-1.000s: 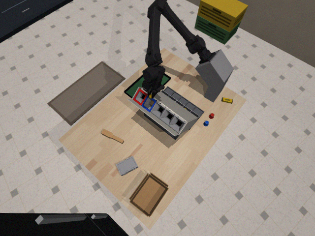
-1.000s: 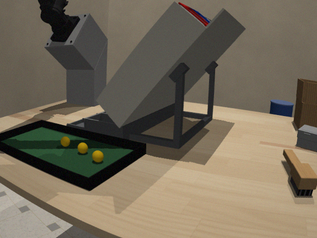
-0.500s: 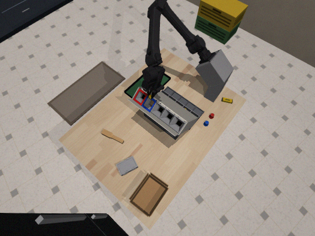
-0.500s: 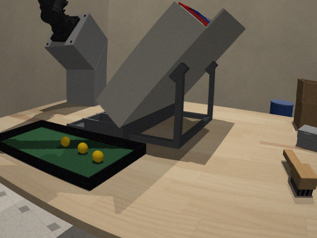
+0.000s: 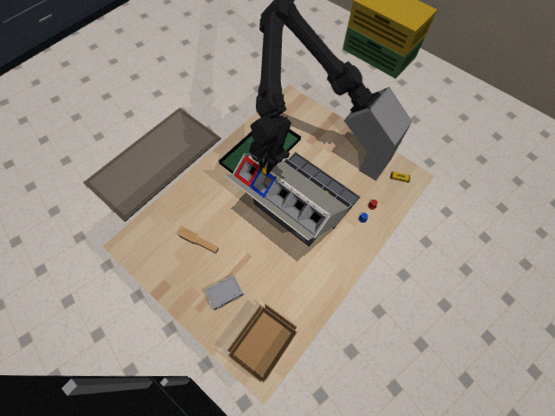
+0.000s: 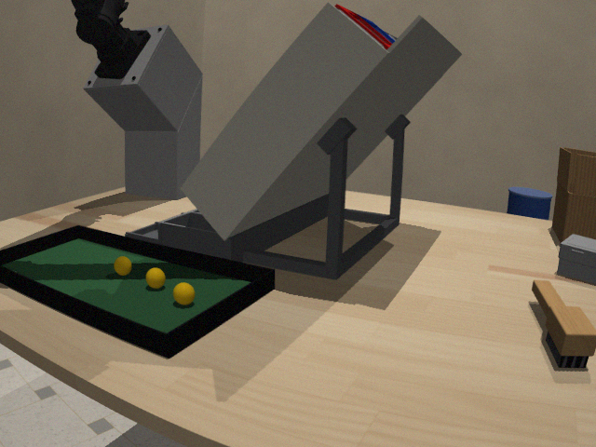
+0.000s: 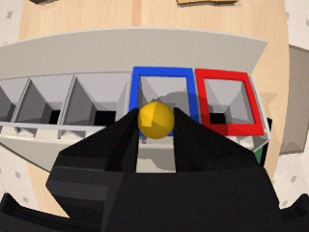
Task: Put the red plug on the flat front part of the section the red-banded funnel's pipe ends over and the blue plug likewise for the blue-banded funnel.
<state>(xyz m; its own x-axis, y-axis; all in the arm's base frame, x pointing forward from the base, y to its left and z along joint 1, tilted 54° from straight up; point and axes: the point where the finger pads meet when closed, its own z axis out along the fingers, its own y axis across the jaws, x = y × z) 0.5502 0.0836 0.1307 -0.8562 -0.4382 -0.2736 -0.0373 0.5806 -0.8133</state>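
The blue band is 10 mm ahead of my hand, 10 mm to the right of it and 80 mm below it. Also, from my hand: sloped grey cover 140 mm behind, 60 mm to the left, 200 mm below; grey box 360 mm ahead, 100 mm to the left, 380 mm below; green marble tray 260 mm behind, 270 mm to the right, 400 mm below.
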